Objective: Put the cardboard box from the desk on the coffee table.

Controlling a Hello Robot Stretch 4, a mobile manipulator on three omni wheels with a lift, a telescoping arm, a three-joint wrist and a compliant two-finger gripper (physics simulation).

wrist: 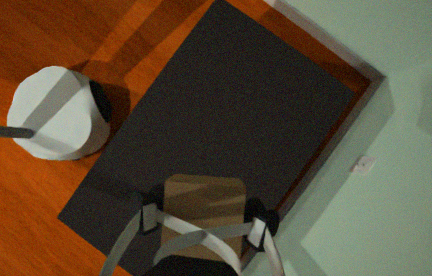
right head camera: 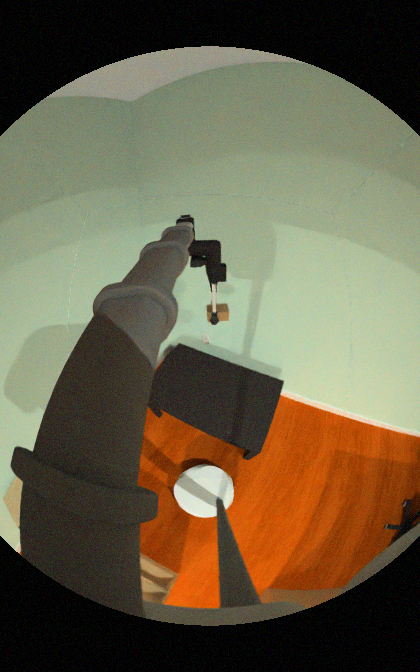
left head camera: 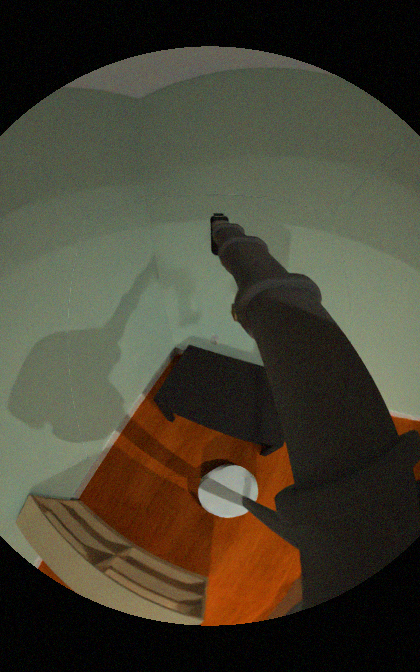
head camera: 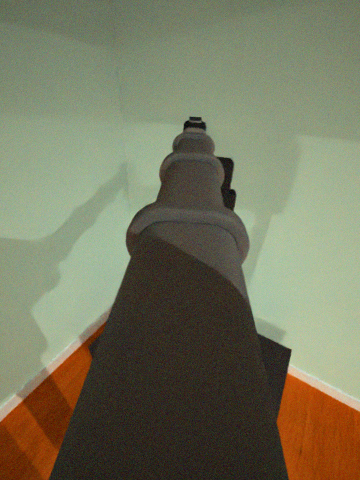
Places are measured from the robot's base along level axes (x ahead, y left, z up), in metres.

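Where they show: gripper, fingertip midpoint: [wrist: 206, 207].
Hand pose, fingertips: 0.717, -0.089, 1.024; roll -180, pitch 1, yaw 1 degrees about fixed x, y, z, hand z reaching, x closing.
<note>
After its pixels a point has its place, as x, y, z.
The brown cardboard box [right head camera: 223, 312] [wrist: 205, 195] {0.715, -0.068, 1.075} is between the two fingers of my gripper [right head camera: 215, 317] [wrist: 206, 207] {0.717, -0.089, 1.024}, which is shut on it. One rounded dark fingertip sits at each side of the box in the wrist view. The dark, flat-topped coffee table [head camera: 275, 365] {0.635, -0.483, 0.422} [left head camera: 220, 392] [right head camera: 200, 382] [wrist: 225, 95] {0.720, 0.131, 0.423} stands in the wall corner. The wrist view looks down past the box onto its top. The box hangs above the table's level; the exact height cannot be told. My arm hides the gripper in the head and left head views. The desk does not show as such.
A round white object [left head camera: 225, 507] [right head camera: 207, 507] [wrist: 55, 95] {0.014, 0.076, 0.187} stands on the orange floor in front of the table, with a dark rod over it. Pale green walls meet behind the table. A beige shelf unit [left head camera: 55, 545] is at the lower left. A dark thing [right head camera: 406, 517] is at far right.
</note>
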